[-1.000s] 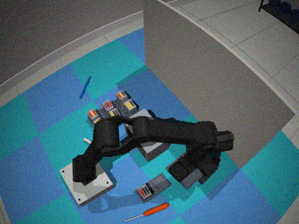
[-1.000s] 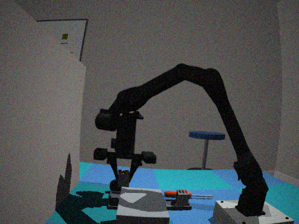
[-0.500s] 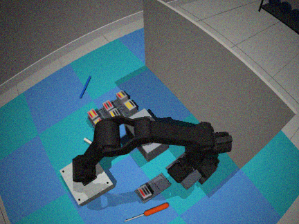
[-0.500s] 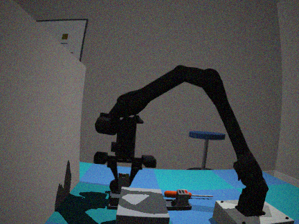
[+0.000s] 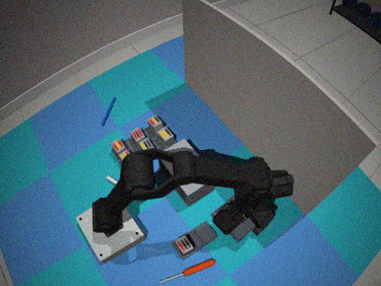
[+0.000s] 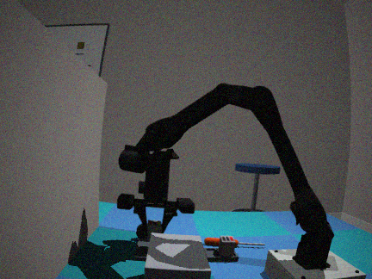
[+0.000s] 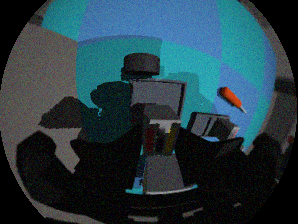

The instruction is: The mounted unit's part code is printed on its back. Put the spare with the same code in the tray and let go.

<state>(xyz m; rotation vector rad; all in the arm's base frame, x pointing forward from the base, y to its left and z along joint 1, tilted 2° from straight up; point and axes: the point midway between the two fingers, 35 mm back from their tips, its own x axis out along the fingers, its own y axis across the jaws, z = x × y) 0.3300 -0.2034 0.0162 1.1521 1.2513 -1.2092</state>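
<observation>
The dark grey flat tray is 40 mm below my gripper tip. Also, from my gripper tip: grey spare: 20 mm above; blue pen: 620 mm to the left, 110 mm behind, 40 mm below; tall grey wall panel: 200 mm to the left, 200 mm ahead, 180 mm above.
</observation>
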